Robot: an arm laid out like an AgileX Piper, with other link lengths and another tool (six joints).
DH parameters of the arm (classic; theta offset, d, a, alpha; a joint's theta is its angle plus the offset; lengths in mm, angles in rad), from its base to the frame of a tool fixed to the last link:
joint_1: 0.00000 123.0 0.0 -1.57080
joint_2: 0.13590 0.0 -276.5 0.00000
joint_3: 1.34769 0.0 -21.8 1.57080
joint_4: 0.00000 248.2 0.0 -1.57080
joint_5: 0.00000 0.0 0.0 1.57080
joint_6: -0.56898 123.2 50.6 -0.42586
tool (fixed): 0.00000 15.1 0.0 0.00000
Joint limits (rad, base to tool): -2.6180..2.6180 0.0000..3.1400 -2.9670..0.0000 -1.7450..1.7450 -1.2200..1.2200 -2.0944..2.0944
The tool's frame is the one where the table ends.
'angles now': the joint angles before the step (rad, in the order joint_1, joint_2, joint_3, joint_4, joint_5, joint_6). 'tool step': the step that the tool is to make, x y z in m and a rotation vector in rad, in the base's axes. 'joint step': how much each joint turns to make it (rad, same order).
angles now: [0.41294 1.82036 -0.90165 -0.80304 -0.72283 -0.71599]
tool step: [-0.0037 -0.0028 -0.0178 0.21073 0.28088 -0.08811]
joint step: [-0.00001 0.00001 -0.00006 -0.00096 0.00003 0.36277]
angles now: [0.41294 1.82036 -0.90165 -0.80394 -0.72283 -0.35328]
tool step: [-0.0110 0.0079 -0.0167 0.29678 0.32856 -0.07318]
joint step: [0.00004 0.01001 0.00014 0.00735 -0.06108 0.43521]
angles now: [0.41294 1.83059 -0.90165 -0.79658 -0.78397 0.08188]
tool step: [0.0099 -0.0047 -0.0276 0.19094 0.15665 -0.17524]
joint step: [0.00066 0.08771 0.00002 0.24518 -0.06110 0.06055]
